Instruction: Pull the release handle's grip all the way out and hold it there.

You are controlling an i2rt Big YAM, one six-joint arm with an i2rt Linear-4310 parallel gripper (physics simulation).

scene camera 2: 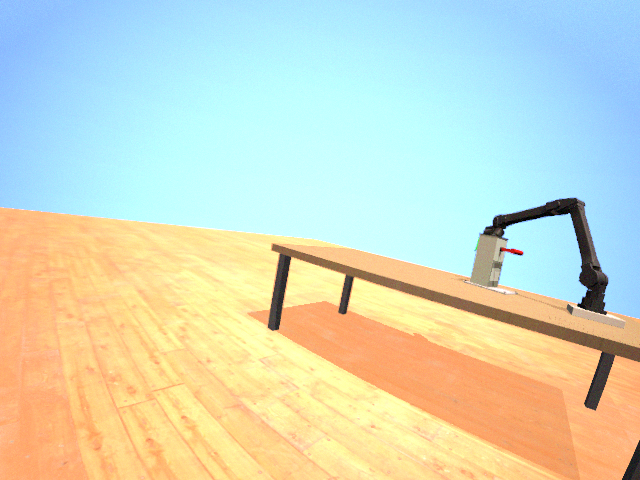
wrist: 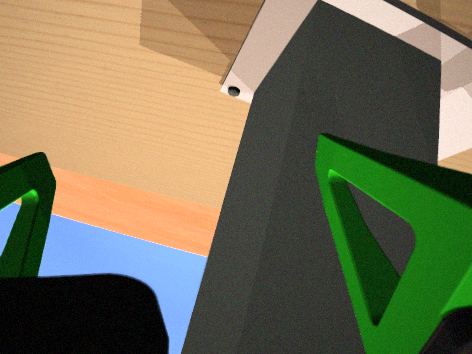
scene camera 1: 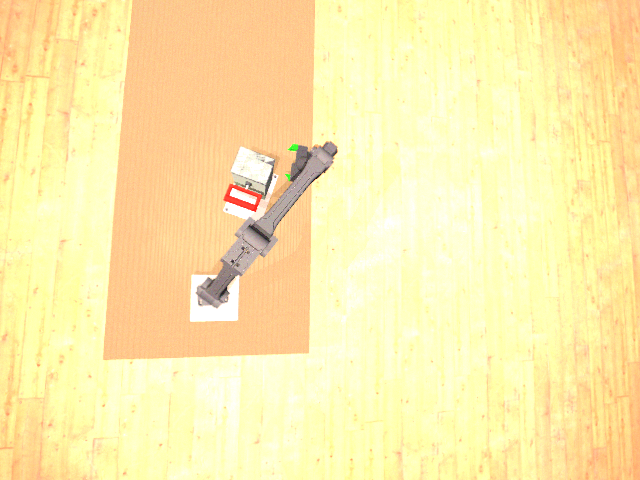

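Observation:
The release handle's red grip (scene camera 1: 227,194) (scene camera 2: 513,251) is a rectangular loop on a short stem, standing out from one face of a grey box (scene camera 1: 252,166) (scene camera 2: 486,260). The gripper (scene camera 1: 290,162) (wrist: 185,145) has green fingers spread wide and is open. In scene camera 1 it is to the right of the box, apart from the red grip. In the wrist view the box's dark side (wrist: 270,200) shows between and behind the fingers, close to the right finger. The red grip does not show in the wrist view. In scene camera 2 the fingers are mostly hidden behind the box.
The box stands on a white base plate (scene camera 1: 235,210) (scene camera 2: 509,292) (wrist: 280,37) fixed to the wooden table (scene camera 1: 206,93) (scene camera 2: 361,263) (wrist: 125,110). The arm's forearm passes beside the box's right side. The arm's white mount (scene camera 1: 231,312) (scene camera 2: 610,319) is on the same table.

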